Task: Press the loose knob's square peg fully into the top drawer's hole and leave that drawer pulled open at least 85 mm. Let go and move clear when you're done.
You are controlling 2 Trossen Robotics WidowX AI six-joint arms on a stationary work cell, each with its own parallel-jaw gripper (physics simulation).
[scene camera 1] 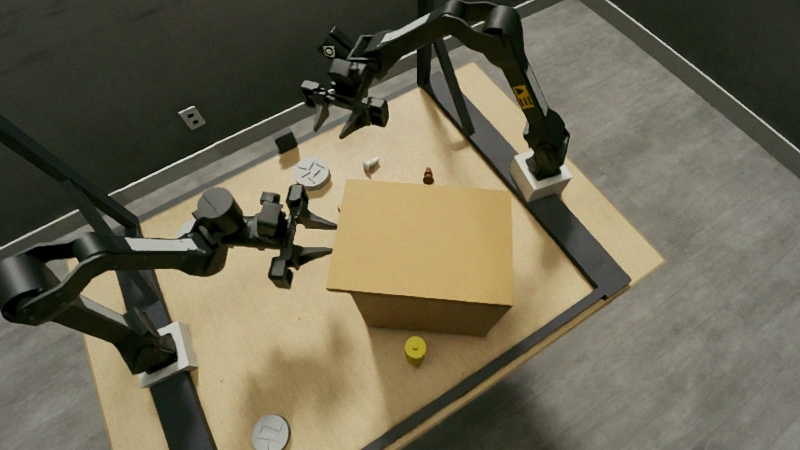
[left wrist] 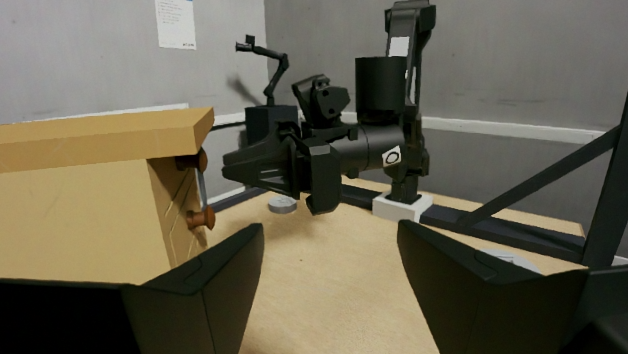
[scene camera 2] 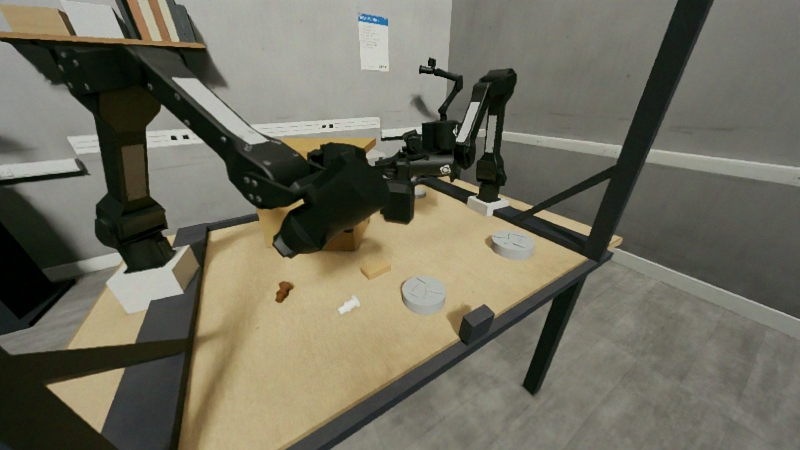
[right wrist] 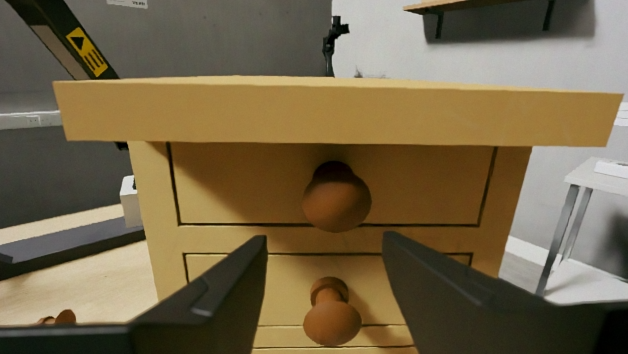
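Where they show: left gripper, between the fingertips: (scene camera 1: 327, 134) (left wrist: 330, 232); right gripper, between the fingertips: (left wrist: 222, 166) (scene camera 2: 373, 166) (right wrist: 325, 244); left arm's base, origin of its link: (scene camera 1: 543, 166) (scene camera 2: 152, 261); right arm's base, origin of its link: (scene camera 1: 159, 353) (left wrist: 403, 197) (scene camera 2: 488, 198).
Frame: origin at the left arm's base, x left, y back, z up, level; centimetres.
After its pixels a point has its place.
Observation:
A brown knob (left wrist: 201, 160) {x 7.3, y -47.9, z 14.1 cm} (right wrist: 336, 197) {x 8.2, y -48.7, z 14.3 cm} stands at the middle of the top drawer (right wrist: 235, 190) {x 5.2, y -43.9, z 13.3 cm}, whose front looks about flush with the cabinet (scene camera 1: 425, 240) {x 15.1, y -36.3, z 18.7 cm} (right wrist: 300, 112) {x 6.6, y -48.6, z 17.8 cm}. Its peg is hidden, so how deep it sits cannot be told. Another brown knob (left wrist: 201, 218) {x 8.3, y -47.2, z 7.3 cm} (right wrist: 332, 322) {x 8.3, y -48.7, z 7.6 cm} is on the drawer below. A small brown turned piece (scene camera 1: 427, 175) {x -10.8, y -24.6, z -6.0 cm} (scene camera 2: 283, 291) {x -12.0, y -24.5, z -5.9 cm} lies on the table beside the cabinet. My right gripper (scene camera 1: 334, 239) {x 7.0, y -49.9, z 13.1 cm} (right wrist: 325, 244) {x 7.0, y -49.9, z 13.1 cm} is open and empty, in front of the drawers and apart from the knobs. My left gripper (scene camera 1: 330, 133) {x -14.2, y -45.4, z 15.6 cm} (left wrist: 330, 232) {x -14.2, y -45.4, z 15.6 cm} is open and empty, above the table.
A white piece (scene camera 1: 370, 163) {x -19.4, y -36.8, z -6.0 cm} (scene camera 2: 349, 305) {x -20.5, y -36.6, z -6.2 cm}, a tan block (scene camera 2: 375, 269) {x -11.3, y -44.3, z -6.3 cm}, grey discs (scene camera 1: 312, 172) {x -21.8, y -51.4, z -5.5 cm} (scene camera 2: 423, 294) {x -23.6, y -50.9, z -5.5 cm} (scene camera 2: 512, 245) {x -16.2, y -79.4, z -5.1 cm} and a black block (scene camera 1: 285, 142) {x -32.8, y -55.7, z -4.6 cm} (scene camera 2: 476, 324) {x -35.6, y -54.3, z -2.5 cm} are on the table. A yellow cylinder (scene camera 1: 415, 350) {x 28.9, y -43.2, z 4.7 cm} stands below the cabinet in scene camera 1. The cabinet's top overhangs the drawers.

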